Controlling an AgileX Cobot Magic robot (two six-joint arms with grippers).
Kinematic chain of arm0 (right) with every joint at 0, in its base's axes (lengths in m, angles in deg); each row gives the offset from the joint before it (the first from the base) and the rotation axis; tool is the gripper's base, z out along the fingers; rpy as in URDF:
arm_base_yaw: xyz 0 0 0.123 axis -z
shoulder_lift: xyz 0 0 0 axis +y
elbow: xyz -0.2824 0 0.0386 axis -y
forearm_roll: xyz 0.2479 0 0.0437 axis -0.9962 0 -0.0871
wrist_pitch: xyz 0 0 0 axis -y
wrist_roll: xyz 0.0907 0 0.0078 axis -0.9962 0 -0.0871
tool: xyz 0 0 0 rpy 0 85 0
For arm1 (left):
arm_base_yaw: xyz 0 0 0.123 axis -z
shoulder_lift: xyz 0 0 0 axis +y
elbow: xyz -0.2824 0 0.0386 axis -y
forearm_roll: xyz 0.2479 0 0.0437 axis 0.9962 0 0.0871
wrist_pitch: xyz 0 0 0 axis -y
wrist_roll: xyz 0.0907 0 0.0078 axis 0.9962 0 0.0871
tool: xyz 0 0 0 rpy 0 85 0
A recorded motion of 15 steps. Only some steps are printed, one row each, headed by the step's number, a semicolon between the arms.
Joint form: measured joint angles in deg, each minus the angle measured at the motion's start. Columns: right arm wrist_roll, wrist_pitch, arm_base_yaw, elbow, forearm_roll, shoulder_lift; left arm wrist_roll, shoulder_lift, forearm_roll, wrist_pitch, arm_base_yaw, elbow.
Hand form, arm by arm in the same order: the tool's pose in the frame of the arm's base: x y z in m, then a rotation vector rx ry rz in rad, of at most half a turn. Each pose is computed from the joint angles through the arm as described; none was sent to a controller.
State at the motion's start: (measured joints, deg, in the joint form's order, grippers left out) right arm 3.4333 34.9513 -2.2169 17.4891 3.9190 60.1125; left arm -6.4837 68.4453 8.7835 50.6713 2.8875 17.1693
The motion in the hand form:
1: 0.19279 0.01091 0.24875 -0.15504 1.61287 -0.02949; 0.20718 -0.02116 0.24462 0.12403 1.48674 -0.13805
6: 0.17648 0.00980 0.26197 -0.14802 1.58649 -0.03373; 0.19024 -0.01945 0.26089 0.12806 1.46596 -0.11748
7: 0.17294 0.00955 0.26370 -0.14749 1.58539 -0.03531; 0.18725 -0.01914 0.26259 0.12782 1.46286 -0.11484
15: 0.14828 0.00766 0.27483 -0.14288 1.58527 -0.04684; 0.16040 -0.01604 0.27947 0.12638 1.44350 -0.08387
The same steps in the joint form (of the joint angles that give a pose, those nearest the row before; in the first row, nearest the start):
1: 0.00 -1.22 0.00 0.00 0.00 -1.12; 0.00 -1.76 0.12 -1.17 0.00 0.00
6: -0.26 -6.40 0.00 -0.12 0.00 -7.95; 0.00 -9.57 0.35 -7.69 0.00 -0.13
7: -0.26 -7.60 0.00 -0.21 0.00 -9.32; 0.00 -10.73 0.35 -8.51 0.00 -0.29
15: -0.25 -16.93 0.00 -0.33 -0.01 -18.79; 0.03 -21.69 0.57 -18.15 0.00 -0.55

